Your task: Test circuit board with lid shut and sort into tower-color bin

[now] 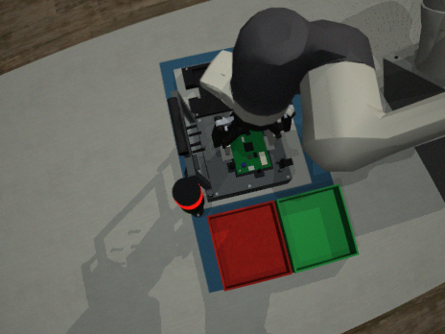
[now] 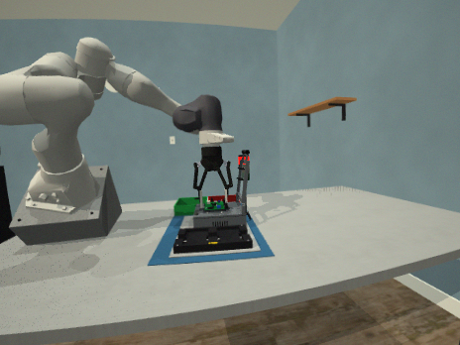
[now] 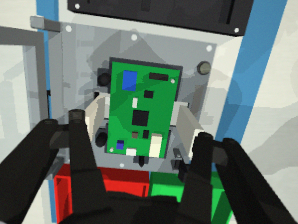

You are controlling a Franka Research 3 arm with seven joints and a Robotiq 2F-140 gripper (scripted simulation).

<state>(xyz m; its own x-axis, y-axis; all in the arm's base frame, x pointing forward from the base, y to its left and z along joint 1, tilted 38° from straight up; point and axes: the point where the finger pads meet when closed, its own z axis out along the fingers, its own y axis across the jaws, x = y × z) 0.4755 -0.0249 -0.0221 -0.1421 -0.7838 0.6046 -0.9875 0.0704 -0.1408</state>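
Right now the green circuit board is 20 mm below my hand. Round my hand: latch hook 70 mm to the left, 50 mm behind, 10 mm below; clear lid 110 mm ahead, 90 mm above, 10 mm to the right; tester plate 20 mm below, 10 mm to the left, 10 mm ahead.
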